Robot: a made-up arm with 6 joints. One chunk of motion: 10 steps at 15 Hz.
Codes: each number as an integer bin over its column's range. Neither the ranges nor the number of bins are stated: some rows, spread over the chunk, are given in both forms.
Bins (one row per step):
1: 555 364 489 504 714 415
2: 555 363 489 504 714 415
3: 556 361 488 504 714 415
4: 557 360 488 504 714 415
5: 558 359 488 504 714 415
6: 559 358 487 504 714 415
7: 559 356 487 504 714 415
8: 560 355 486 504 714 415
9: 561 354 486 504 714 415
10: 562 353 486 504 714 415
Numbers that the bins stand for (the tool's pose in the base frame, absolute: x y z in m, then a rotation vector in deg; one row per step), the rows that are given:
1: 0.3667 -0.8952 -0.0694 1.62 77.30 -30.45
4: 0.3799 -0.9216 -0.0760 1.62 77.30 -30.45
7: 0.3931 -0.9480 -0.0826 1.62 77.30 -30.45
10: 0.4129 -0.9679 -0.0892 1.62 77.30 -30.45
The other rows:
2: 0.3667 -0.9018 -0.0694 1.62 77.30 -30.45
3: 0.3733 -0.9150 -0.0760 1.62 77.30 -30.45
5: 0.3865 -0.9282 -0.0760 1.62 77.30 -30.45
6: 0.3931 -0.9348 -0.0826 1.62 77.30 -30.45
8: 0.3997 -0.9547 -0.0892 1.62 77.30 -30.45
9: 0.4063 -0.9613 -0.0892 1.62 77.30 -30.45

